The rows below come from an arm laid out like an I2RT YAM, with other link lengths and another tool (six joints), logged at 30 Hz.
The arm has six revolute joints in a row. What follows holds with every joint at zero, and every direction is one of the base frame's.
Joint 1 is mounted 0.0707 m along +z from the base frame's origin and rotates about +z.
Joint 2 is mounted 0.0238 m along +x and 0.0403 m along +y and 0.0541 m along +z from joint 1 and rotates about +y.
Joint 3 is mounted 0.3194 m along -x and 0.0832 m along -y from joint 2 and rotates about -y.
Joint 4 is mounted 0.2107 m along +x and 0.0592 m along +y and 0.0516 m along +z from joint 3 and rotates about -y.
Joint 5 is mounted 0.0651 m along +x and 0.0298 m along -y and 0.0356 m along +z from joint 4 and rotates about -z.
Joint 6 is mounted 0.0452 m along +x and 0.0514 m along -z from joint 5 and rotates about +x.
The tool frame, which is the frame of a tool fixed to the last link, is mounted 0.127 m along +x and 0.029 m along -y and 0.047 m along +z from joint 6; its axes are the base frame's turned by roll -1.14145, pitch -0.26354 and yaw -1.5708 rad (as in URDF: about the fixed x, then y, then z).
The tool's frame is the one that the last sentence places.
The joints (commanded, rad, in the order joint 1, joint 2, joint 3, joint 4, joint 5, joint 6), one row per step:
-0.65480, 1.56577, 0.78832, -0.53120, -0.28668, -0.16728
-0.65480, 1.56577, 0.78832, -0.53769, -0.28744, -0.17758
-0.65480, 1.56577, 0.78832, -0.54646, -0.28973, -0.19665
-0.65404, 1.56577, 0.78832, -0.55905, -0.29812, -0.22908
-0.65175, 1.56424, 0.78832, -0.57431, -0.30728, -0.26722
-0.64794, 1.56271, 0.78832, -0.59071, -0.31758, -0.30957
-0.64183, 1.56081, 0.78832, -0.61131, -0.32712, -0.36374
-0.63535, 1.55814, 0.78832, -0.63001, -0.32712, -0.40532
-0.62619, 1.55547, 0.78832, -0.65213, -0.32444, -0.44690
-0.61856, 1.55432, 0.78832, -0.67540, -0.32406, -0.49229
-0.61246, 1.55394, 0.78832, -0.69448, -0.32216, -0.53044
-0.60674, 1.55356, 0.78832, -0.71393, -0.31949, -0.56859
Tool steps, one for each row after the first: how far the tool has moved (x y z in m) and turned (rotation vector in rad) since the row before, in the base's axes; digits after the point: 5 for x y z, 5 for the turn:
-0.00061, 0.00127, -0.00039, 0.00075, 0.00393, 0.00974
-0.00049, 0.00206, -0.00039, 0.00019, 0.00407, 0.01828
0.00010, 0.00405, -0.00027, 0.00254, 0.00208, 0.03290
0.00015, 0.00511, 0.00011, 0.00200, 0.00144, 0.03982
0.00038, 0.00600, 0.00020, 0.00235, 0.00054, 0.04538
0.00023, 0.00751, 0.00024, 0.00039, 0.00163, 0.05836
-0.00088, 0.00563, 0.00000, -0.00404, 0.00632, 0.04523
-0.00150, 0.00642, -0.00034, -0.00362, 0.01025, 0.04761
-0.00176, 0.00670, -0.00056, -0.00074, 0.00995, 0.05018
-0.00171, 0.00531, -0.00060, -0.00128, 0.00897, 0.04179
-0.00201, 0.00518, -0.00060, -0.00115, 0.00938, 0.04147

